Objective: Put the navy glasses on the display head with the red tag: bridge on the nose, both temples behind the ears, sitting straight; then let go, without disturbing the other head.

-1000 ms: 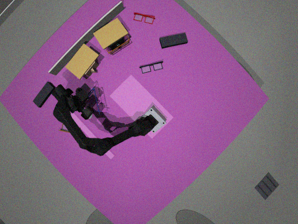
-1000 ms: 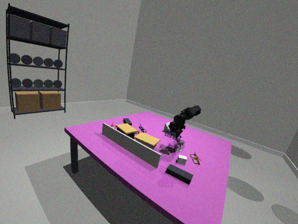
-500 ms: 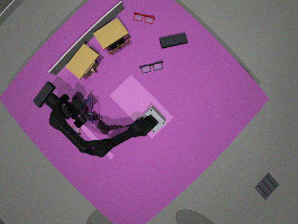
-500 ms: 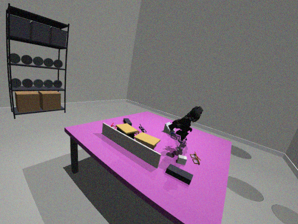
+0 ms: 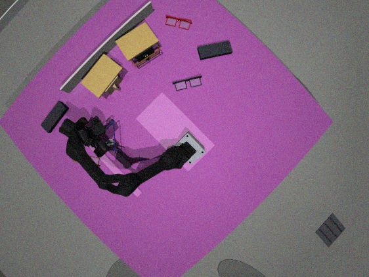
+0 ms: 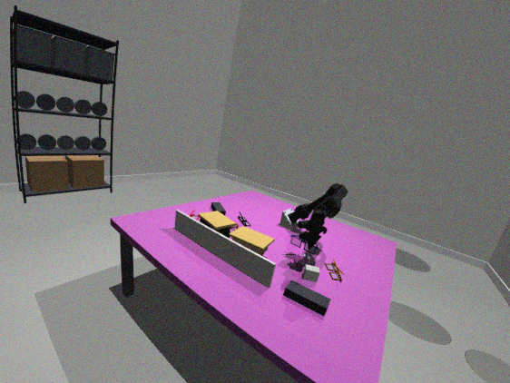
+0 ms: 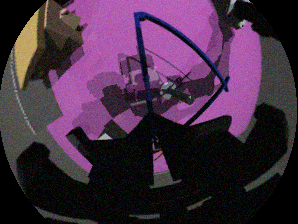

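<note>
Now: gripper tip 5 cm past the small grey stand, 1 cm to the left of it and 5 cm above it. Also, from my gripper tip: tan display head (16 cm ahead, 22 cm to the right, 2 cm below); white cube (10 cm ahead, 7 cm to the left, 5 cm below); white board (29 cm ahead, 33 cm to the right, 2 cm below).
</note>
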